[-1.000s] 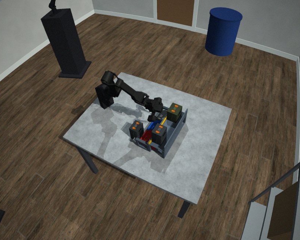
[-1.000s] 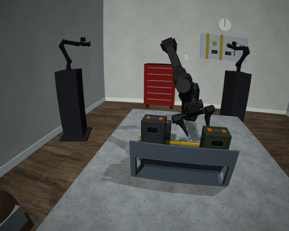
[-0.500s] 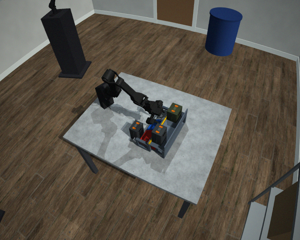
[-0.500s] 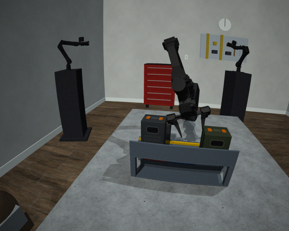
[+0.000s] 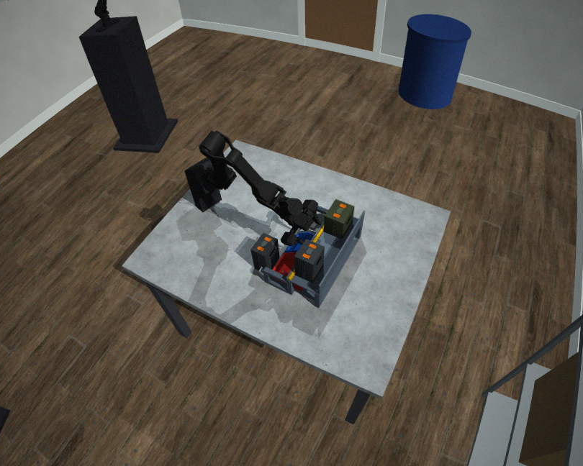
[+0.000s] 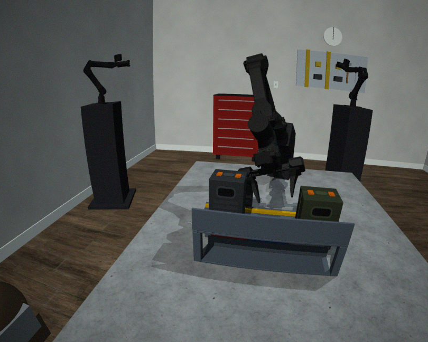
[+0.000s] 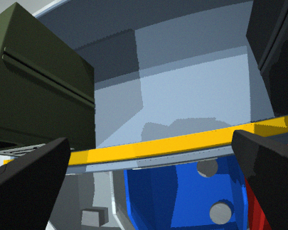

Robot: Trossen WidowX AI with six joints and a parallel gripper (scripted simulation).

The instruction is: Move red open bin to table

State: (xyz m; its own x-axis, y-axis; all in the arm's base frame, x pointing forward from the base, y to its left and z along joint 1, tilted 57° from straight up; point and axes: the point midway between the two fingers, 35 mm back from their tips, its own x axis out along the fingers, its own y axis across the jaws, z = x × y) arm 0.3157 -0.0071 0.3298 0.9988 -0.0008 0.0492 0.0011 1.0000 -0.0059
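Right now the yellow rail is 60 mm below my hand and 20 mm ahead of it. Also, from my hand: red open bin: 130 mm below, 100 mm to the right, 50 mm behind; then grey bin: 130 mm below, 110 mm to the left, 30 mm ahead; then blue bin: 130 mm below, 10 mm to the left, 10 mm behind.
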